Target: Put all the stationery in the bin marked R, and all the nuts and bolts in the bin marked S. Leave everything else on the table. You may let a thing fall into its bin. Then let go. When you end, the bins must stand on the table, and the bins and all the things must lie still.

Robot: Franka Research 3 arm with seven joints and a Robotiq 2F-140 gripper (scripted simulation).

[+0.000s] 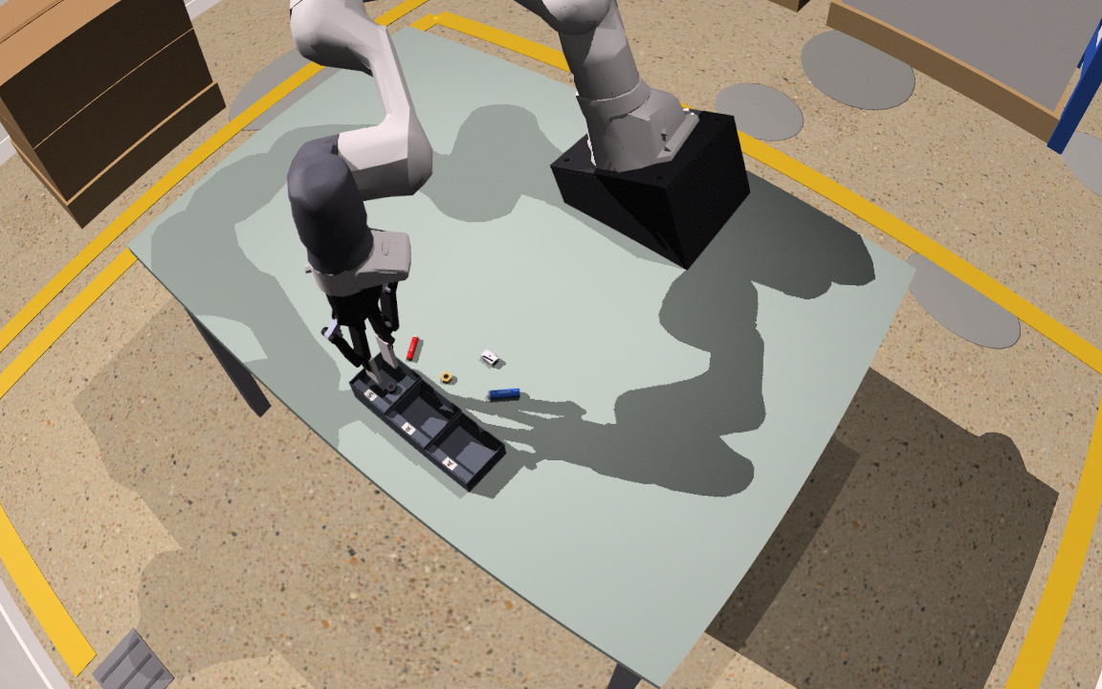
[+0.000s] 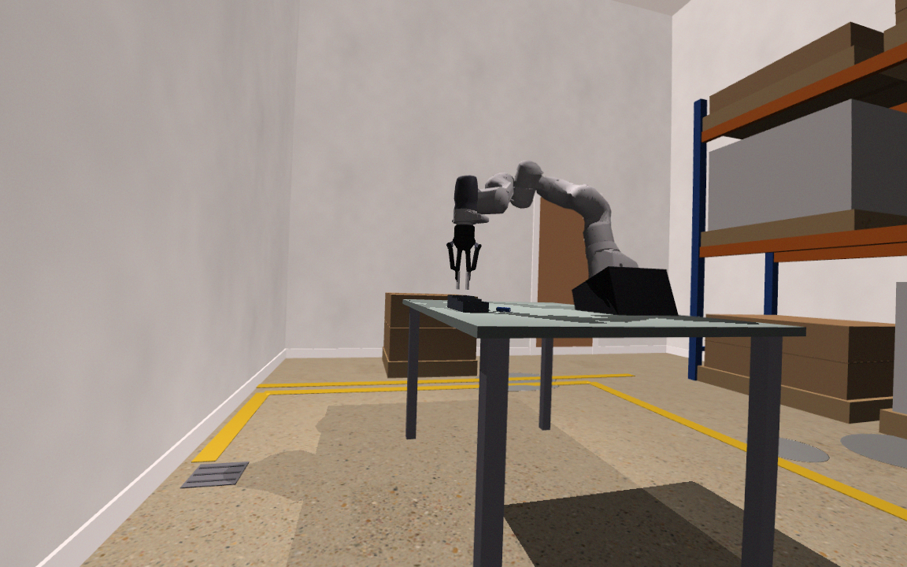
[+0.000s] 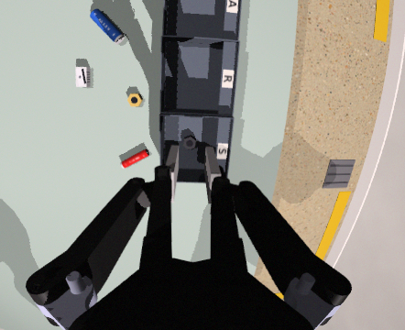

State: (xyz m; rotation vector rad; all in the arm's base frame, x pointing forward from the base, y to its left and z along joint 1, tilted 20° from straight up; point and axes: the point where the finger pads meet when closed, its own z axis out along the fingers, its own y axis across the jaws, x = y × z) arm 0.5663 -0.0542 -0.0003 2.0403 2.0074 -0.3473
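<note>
The brass nut lies 10 cm below my hand, 7 cm behind it and 5 cm to the left of it. Round my hand: red cylinder (10 cm below, 8 cm behind, 3 cm to the right); then small white block (14 cm behind, 9 cm to the left, 9 cm below); then blue cylinder (14 cm to the left, 11 cm behind, 9 cm below).
</note>
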